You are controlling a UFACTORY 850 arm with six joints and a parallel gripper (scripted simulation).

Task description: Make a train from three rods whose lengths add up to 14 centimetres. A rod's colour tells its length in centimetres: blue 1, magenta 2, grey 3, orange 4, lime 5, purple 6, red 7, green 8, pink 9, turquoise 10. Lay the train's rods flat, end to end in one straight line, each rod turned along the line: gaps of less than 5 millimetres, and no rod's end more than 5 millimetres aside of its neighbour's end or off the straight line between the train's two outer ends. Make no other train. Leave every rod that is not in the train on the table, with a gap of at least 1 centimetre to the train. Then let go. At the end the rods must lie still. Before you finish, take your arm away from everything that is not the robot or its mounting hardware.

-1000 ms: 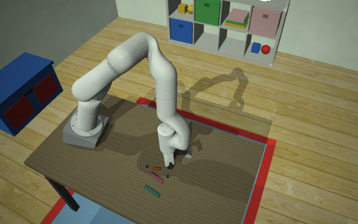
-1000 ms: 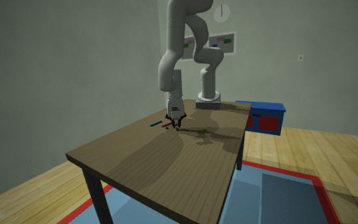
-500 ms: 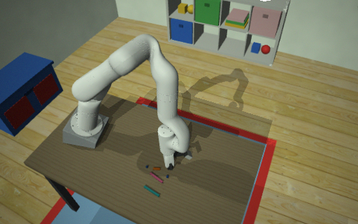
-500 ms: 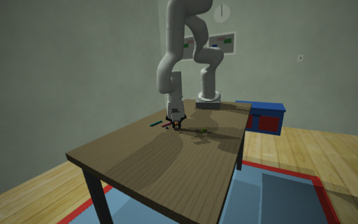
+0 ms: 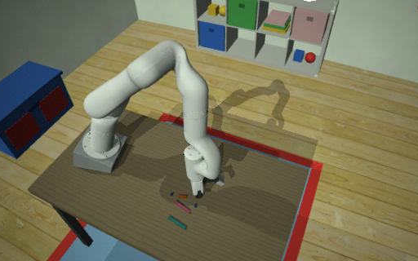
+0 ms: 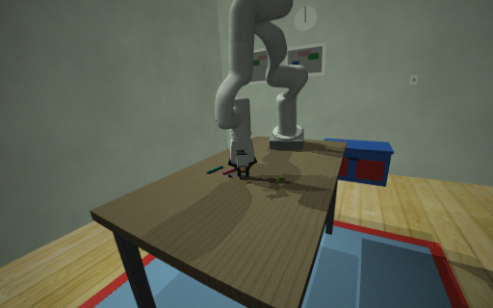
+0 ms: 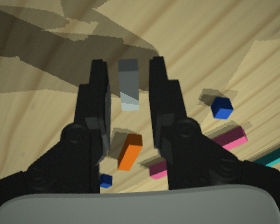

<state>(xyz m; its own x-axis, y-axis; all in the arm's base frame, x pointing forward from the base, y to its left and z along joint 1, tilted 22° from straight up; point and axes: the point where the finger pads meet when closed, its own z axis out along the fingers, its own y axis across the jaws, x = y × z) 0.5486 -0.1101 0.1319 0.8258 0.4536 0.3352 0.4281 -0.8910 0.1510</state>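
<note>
The grey rod is 2 cm below my hand. From my hand the other things lie so: pink rod: 9 cm to the right, 5 cm behind, 2 cm below; orange rod: 7 cm behind, 3 cm to the right, 2 cm below; lime rod: 16 cm to the left, 2 cm below, 1 cm behind.
</note>
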